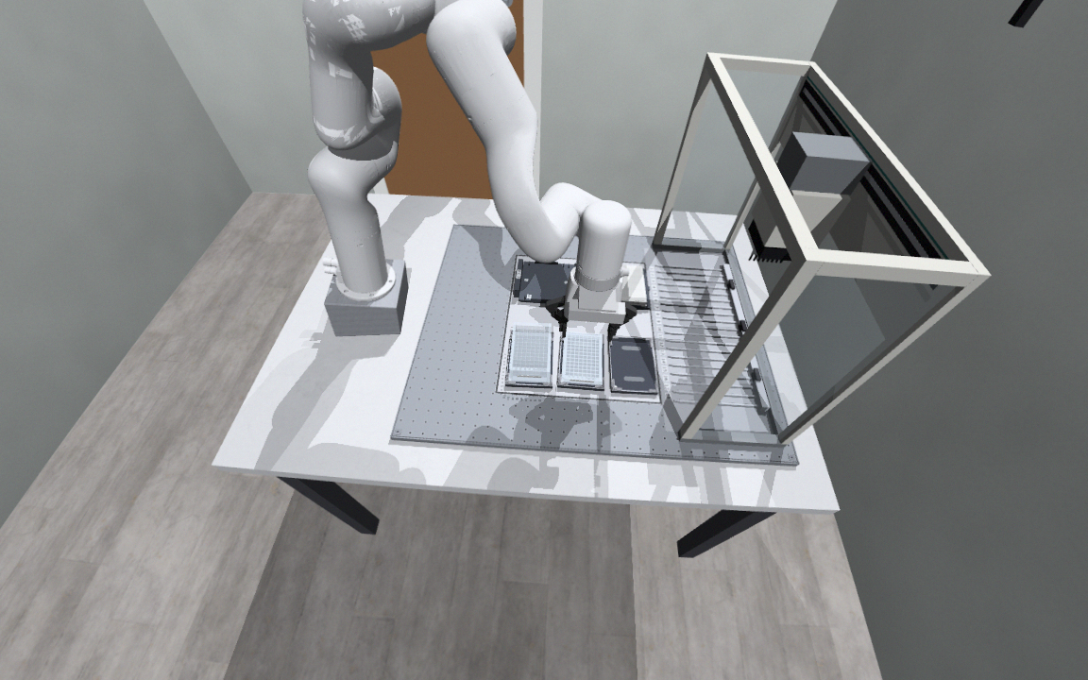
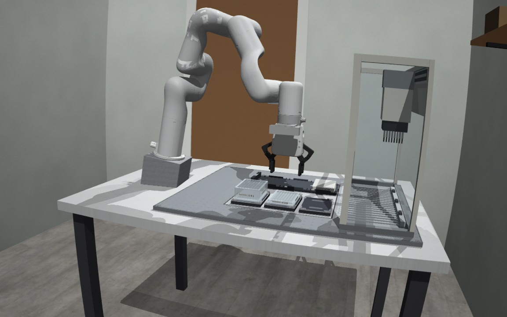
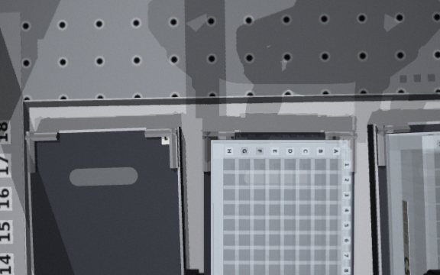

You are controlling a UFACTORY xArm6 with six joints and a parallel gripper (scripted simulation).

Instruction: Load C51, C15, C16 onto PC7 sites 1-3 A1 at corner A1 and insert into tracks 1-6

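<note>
The nest S2 lies 10 cm below my hand. Also, from my hand: front post: 20 cm ahead, 16 cm to the right, 14 cm above; nest S3: 11 cm ahead, 10 cm below; dark carrier PC7: 23 cm to the left, 9 cm below.
</note>
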